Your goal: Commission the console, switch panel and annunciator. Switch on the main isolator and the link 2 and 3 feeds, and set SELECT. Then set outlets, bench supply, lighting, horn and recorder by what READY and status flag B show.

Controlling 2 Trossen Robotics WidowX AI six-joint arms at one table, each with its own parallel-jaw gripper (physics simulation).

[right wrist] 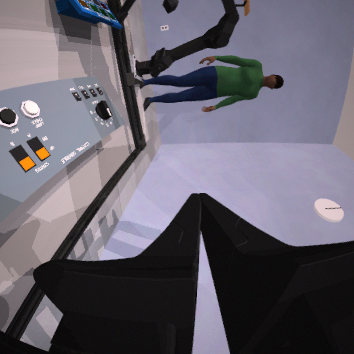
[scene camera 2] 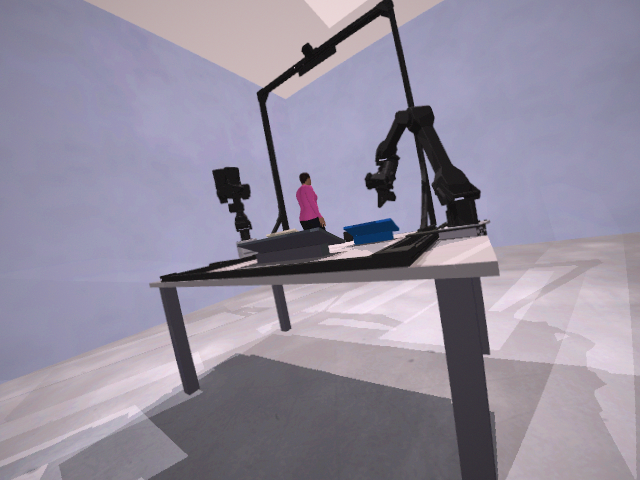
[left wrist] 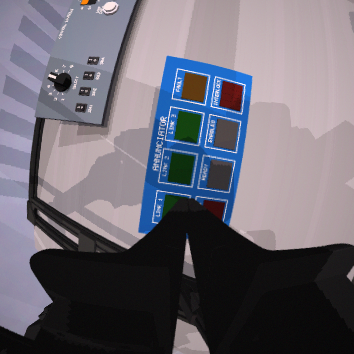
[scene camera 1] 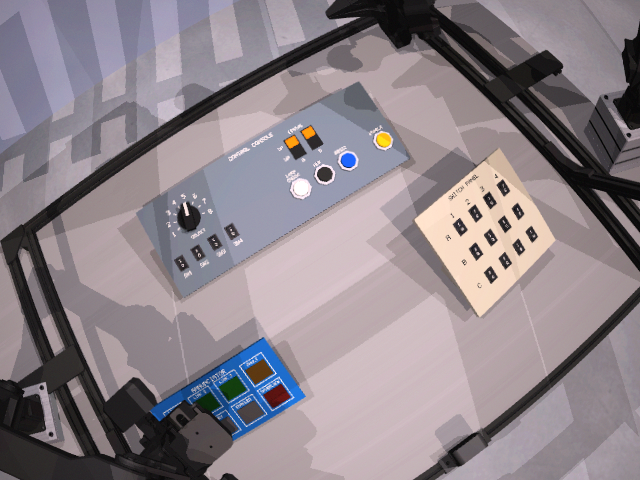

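The grey control console has its SELECT knob pointing at 5. Status flag A and status flag B show orange at UP. The cream switch panel lies at the right; its rocker positions are too small to read. The blue annunciator has dull tiles; the READY tile is grey. My left gripper is shut and empty above the annunciator, partly hiding it. My right gripper is shut and empty, beyond the console.
White LAMP CHECK, black ACK, blue RESET and yellow ENABLE buttons sit on the console. Black frame rails edge the table. A person in green stands beyond it.
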